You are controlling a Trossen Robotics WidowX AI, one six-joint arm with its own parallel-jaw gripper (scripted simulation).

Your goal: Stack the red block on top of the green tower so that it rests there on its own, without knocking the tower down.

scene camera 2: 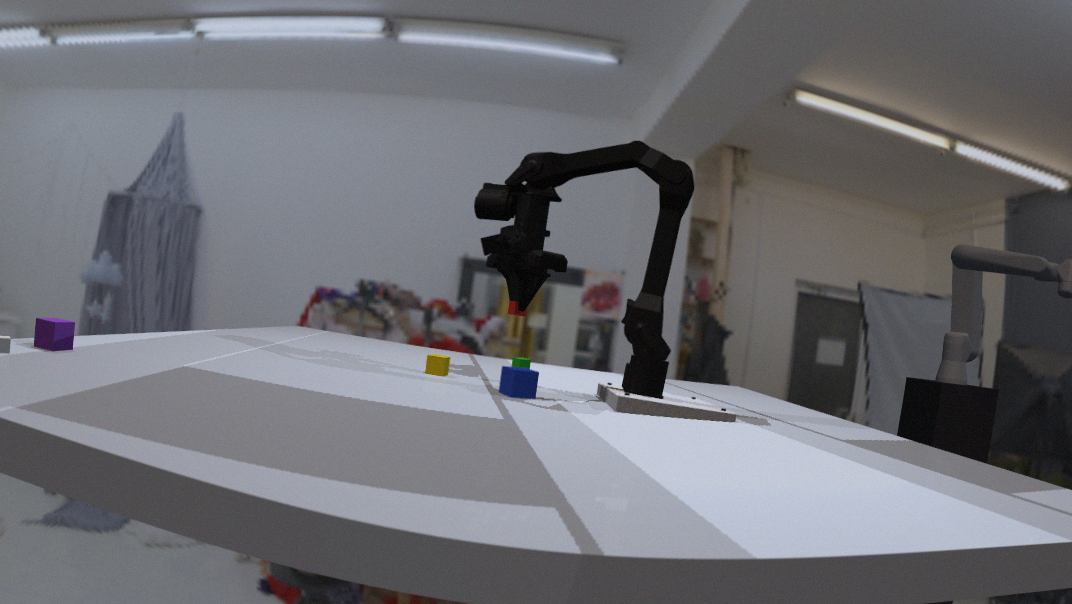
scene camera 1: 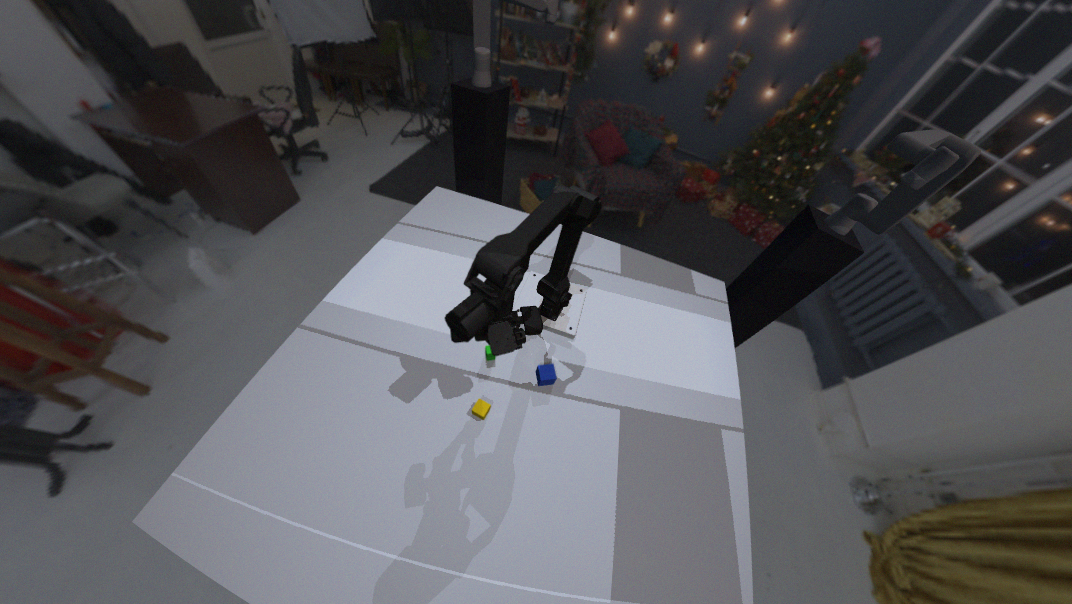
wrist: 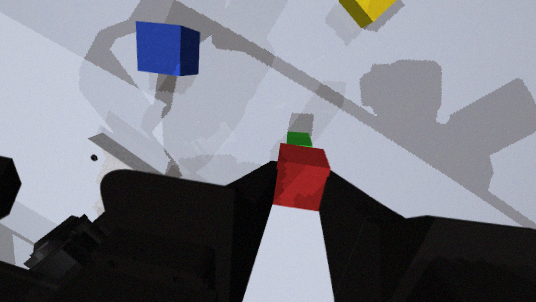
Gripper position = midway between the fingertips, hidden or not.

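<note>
The gripper [scene camera 2: 517,310] can also be found in scene camera 1 [scene camera 1: 495,342] and in the wrist view [wrist: 298,173]. It holds a red block [wrist: 302,171]; scene camera 1 does not show the red block, hidden by the gripper. A blue block [scene camera 2: 518,382] is part of the scene as well, and the wrist view [wrist: 162,48] shows it too.
</note>
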